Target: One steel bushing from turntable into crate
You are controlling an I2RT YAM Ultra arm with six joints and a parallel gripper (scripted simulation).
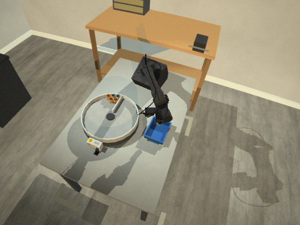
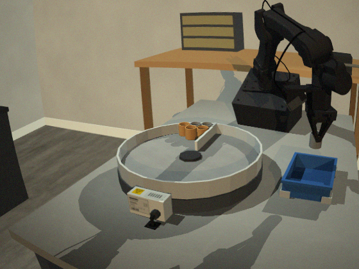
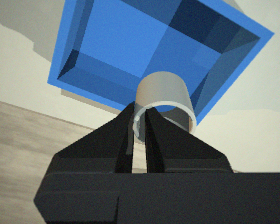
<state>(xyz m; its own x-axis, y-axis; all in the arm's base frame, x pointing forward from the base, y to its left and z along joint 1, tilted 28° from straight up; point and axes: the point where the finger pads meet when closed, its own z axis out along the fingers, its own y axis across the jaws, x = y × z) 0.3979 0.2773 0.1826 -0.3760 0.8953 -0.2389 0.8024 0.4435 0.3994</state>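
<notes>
Right now my hand is 12 cm above the blue crate, 1 cm to the left of it and 1 cm past it. Also, from my hand: round turntable (37 cm to the right, 9 cm below, 4 cm ahead).
</notes>
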